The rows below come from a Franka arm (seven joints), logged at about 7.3 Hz.
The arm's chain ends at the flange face. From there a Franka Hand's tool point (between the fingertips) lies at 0.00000 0.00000 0.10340 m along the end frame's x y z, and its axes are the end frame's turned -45 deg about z.
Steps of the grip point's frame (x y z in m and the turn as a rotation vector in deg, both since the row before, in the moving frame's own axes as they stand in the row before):
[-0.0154 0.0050 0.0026 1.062 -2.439 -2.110]
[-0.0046 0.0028 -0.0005 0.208 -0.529 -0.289]
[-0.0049 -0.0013 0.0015 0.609 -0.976 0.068]
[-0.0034 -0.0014 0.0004 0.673 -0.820 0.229]
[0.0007 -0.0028 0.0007 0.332 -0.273 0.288]
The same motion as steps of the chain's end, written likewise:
[-0.0029 0.0126 0.0027 -0.974 -2.476 -2.110]
[-0.0003 0.0048 -0.0005 -0.227 -0.521 -0.289]
[-0.0024 0.0021 0.0015 -0.260 -1.121 0.068]
[-0.0015 0.0012 0.0004 -0.104 -1.056 0.229]
[-0.0007 -0.0024 0.0007 0.042 -0.428 0.288]

